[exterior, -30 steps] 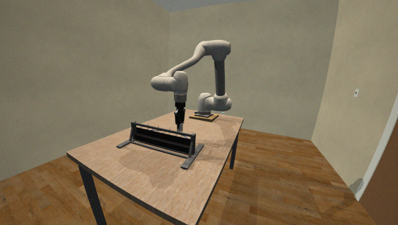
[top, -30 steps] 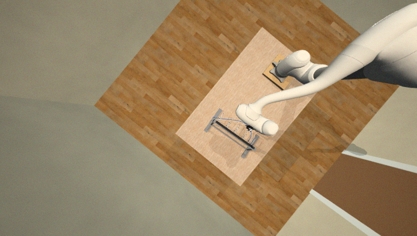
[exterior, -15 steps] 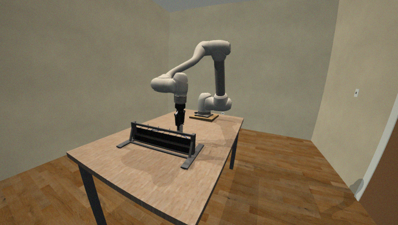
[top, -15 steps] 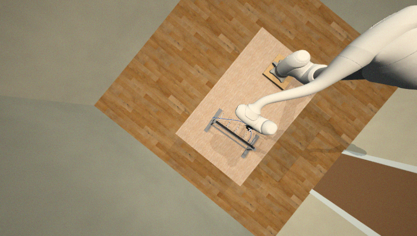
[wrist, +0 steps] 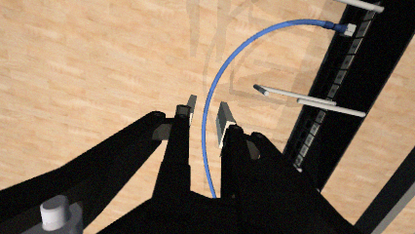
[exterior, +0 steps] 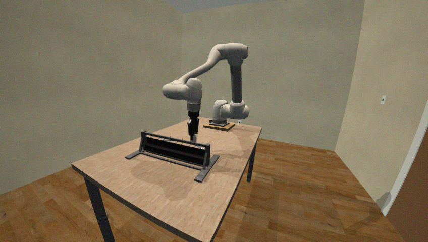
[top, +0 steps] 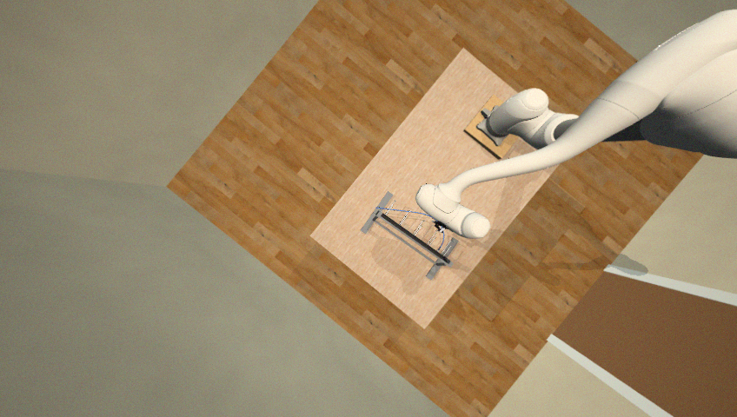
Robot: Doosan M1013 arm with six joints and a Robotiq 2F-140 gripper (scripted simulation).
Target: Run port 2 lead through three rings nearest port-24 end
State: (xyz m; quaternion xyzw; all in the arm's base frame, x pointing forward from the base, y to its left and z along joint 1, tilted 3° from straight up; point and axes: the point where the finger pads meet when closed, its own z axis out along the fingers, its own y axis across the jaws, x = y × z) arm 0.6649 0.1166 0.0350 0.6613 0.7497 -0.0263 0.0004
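The rack lies 170 mm ahead of my hand, 30 mm to the right of it and 20 mm below it.
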